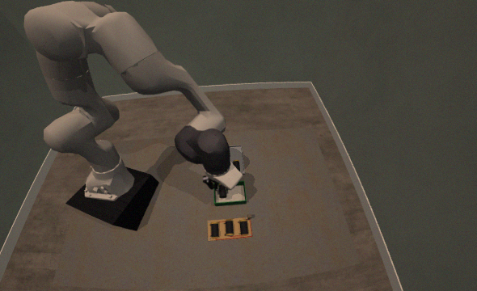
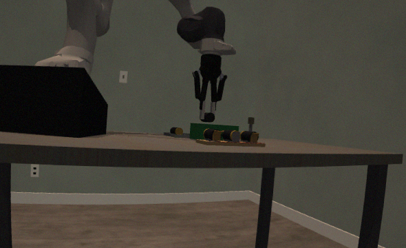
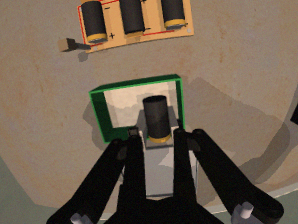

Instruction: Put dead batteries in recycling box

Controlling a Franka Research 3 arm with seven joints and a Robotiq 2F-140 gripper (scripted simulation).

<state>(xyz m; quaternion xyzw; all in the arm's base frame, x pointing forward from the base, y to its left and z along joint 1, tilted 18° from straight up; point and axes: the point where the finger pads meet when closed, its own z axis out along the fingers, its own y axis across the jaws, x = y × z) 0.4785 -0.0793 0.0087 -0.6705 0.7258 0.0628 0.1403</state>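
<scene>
Now: hand 90 mm above the green recycling box and 30 mm short of it. From my hand the other things lie so: holder: 160 mm to the right, 100 mm below, 10 mm ahead; then bulb: 130 mm to the right, 100 mm ahead, 30 mm below; then grey tray: 200 mm to the left, 100 mm below, 30 mm ahead.
</scene>
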